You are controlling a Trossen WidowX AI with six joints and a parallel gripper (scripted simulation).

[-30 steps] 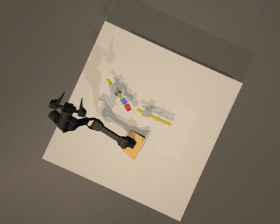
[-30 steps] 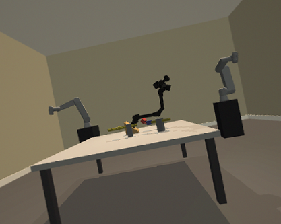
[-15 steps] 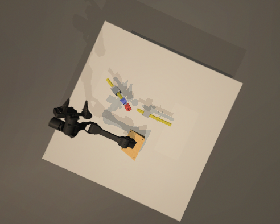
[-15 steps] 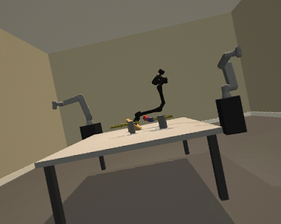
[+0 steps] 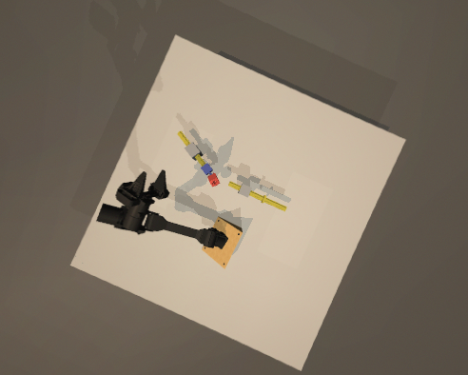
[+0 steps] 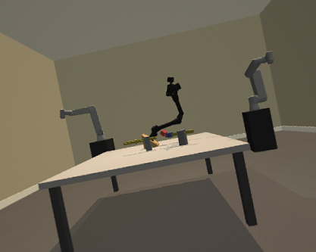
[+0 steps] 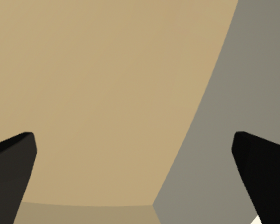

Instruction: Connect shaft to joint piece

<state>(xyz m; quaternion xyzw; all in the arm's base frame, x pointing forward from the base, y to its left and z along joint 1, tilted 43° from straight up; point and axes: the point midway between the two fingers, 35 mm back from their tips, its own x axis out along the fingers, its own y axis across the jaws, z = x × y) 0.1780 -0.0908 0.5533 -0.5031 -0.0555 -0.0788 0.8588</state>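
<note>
The red joint piece lies 44 cm below my gripper tip, 13 cm to the right of it and 7 cm ahead of it.
</note>
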